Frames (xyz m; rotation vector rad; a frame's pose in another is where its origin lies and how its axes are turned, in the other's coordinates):
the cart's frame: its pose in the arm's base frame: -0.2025 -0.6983 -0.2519 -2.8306 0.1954 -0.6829
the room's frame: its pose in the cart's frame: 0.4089 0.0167 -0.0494 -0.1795 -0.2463 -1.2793
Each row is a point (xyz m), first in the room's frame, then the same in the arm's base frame.
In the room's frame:
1: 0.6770 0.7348 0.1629
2: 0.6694 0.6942 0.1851
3: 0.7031 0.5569 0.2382
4: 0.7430 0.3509 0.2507
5: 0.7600 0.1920 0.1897
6: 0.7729 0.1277 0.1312
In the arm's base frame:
1: 1.0956 -0.5274 0.1319
2: 1.0664 -0.5177 0.0965
3: 0.9860 -0.4305 0.0030
4: 0.8372 -0.3046 -0.0756
5: 0.6915 -0.2151 -0.0717
6: 0.6233 -0.1711 -0.0379

